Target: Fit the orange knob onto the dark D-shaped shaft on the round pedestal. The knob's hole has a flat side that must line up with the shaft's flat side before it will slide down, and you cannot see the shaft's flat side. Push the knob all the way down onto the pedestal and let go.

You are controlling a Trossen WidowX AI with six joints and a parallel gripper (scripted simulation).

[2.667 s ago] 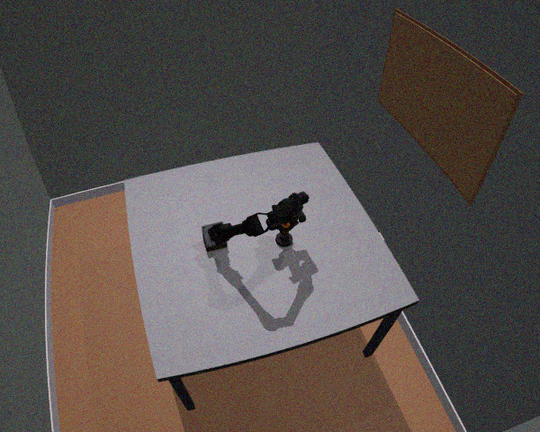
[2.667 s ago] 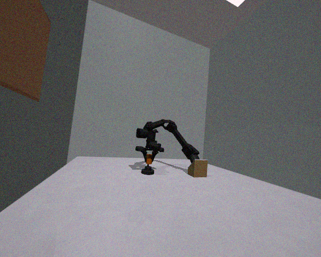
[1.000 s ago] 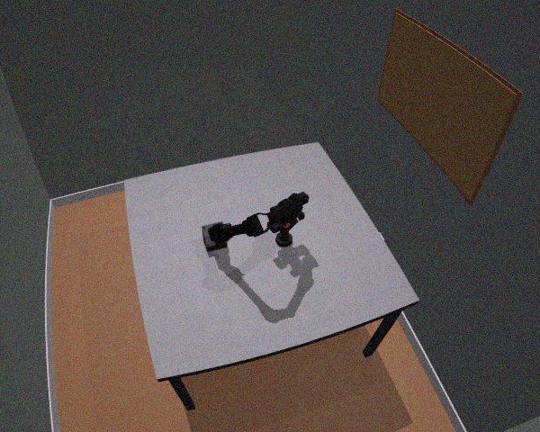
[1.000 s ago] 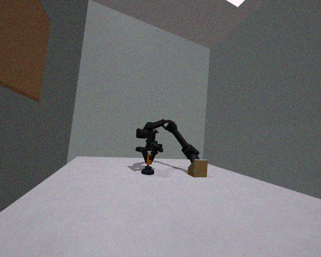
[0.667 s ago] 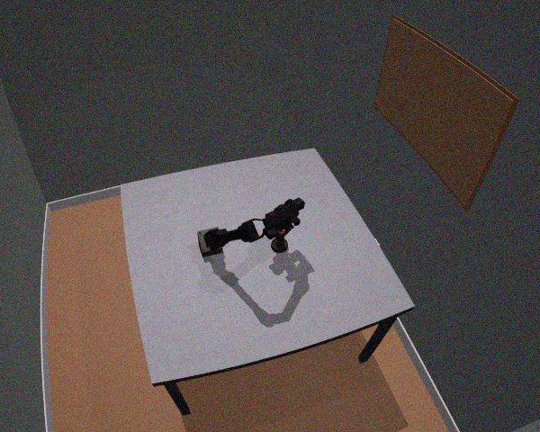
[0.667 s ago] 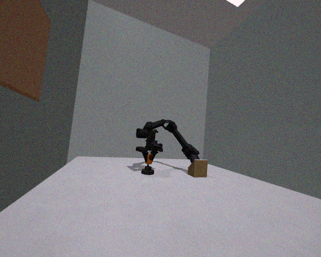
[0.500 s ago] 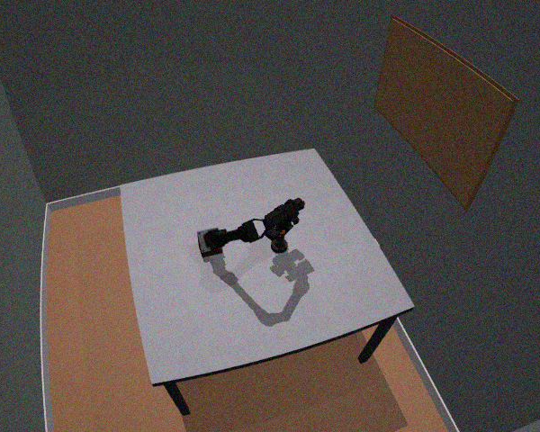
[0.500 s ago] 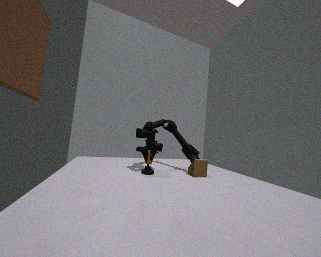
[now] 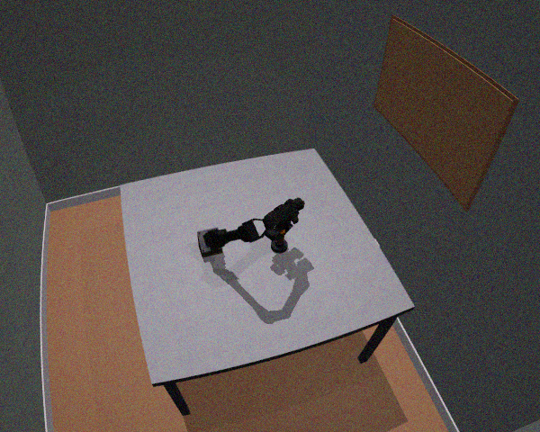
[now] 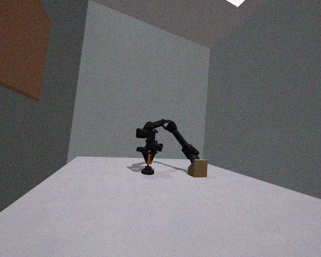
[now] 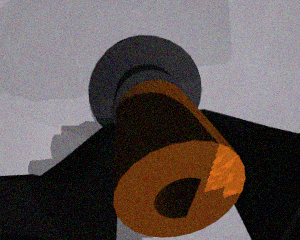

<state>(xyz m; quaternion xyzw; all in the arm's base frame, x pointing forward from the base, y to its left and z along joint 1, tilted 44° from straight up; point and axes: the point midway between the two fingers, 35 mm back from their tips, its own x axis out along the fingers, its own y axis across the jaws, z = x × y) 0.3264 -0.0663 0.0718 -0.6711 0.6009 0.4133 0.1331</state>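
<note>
Right now my gripper tip is 20 mm below the orange knob. Round my gripper tip: pedestal 40 mm below.
</note>
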